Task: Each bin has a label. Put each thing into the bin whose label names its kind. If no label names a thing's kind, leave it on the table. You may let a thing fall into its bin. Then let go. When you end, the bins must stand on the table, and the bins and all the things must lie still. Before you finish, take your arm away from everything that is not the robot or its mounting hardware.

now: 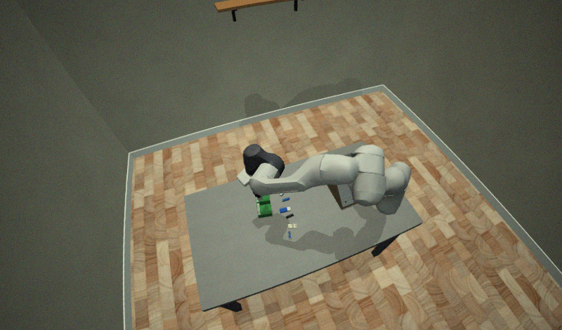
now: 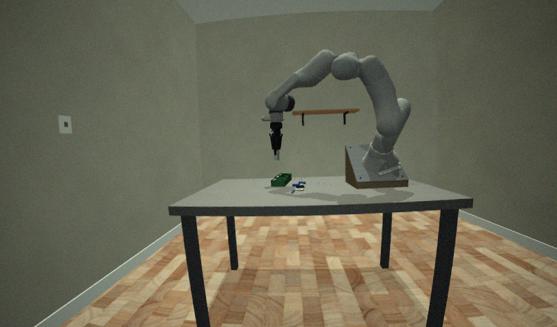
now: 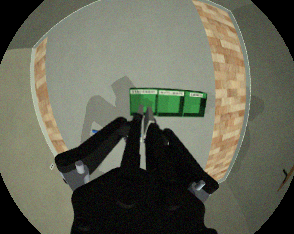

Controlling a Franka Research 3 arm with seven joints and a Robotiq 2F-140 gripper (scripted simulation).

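Now: the white thing 11 cm behind my hand, 17 cm to the left of it and 19 cm below it. Also, from my hand: green bin: 3 cm behind, 8 cm to the right, 17 cm below; blue-and-white piece: 13 cm behind, 6 cm to the left, 19 cm below; pale grey piece: 16 cm behind, 6 cm to the right, 19 cm below.
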